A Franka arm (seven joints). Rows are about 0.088 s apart.
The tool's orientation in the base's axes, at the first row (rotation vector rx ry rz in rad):
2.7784, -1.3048, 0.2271
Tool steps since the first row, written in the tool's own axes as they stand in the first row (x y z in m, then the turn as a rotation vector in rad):
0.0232, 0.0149, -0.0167, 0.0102, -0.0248, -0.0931
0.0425, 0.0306, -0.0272, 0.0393, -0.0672, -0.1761
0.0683, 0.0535, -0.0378, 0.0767, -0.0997, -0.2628
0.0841, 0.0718, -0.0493, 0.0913, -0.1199, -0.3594
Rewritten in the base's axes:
0.0014, -0.0251, 0.0201, 0.0156, 0.0193, 0.0937
0.0004, -0.0486, 0.0335, 0.0578, 0.0342, 0.1805
-0.0021, -0.0815, 0.0480, 0.0971, 0.0369, 0.2722
-0.0075, -0.1039, 0.0618, 0.1116, 0.0503, 0.3700

